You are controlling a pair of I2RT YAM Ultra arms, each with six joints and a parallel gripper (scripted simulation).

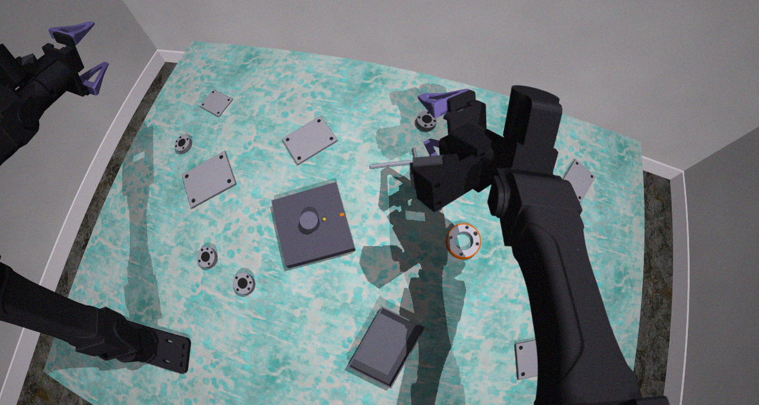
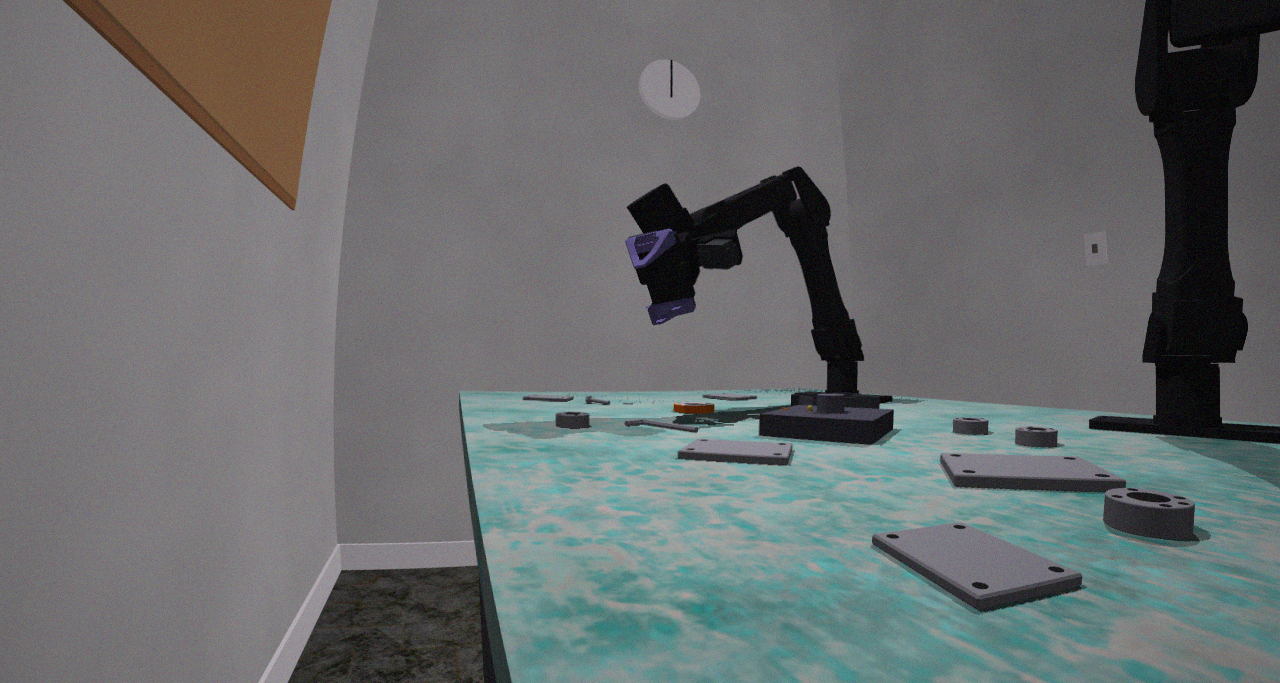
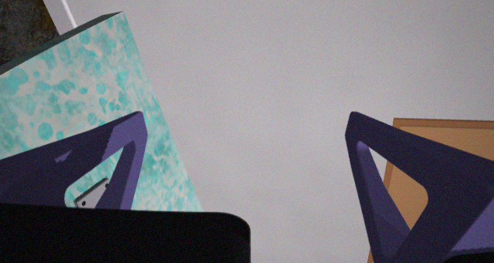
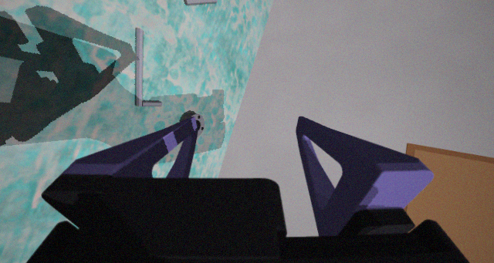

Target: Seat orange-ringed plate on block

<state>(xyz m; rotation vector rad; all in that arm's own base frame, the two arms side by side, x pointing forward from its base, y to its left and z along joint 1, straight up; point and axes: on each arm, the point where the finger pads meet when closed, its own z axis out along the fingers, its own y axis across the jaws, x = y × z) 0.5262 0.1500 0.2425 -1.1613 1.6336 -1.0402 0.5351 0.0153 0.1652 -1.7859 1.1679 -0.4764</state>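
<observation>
The plate is 120 mm behind my right hand, 110 mm to the right of it and 160 mm below it. Also, from my right hand: l-shaped key 10 mm ahead, 30 mm to the left, 160 mm below; dark block 150 mm behind, 130 mm to the left, 140 mm below; dark tray 330 mm behind, 30 mm to the right, 160 mm below.
</observation>
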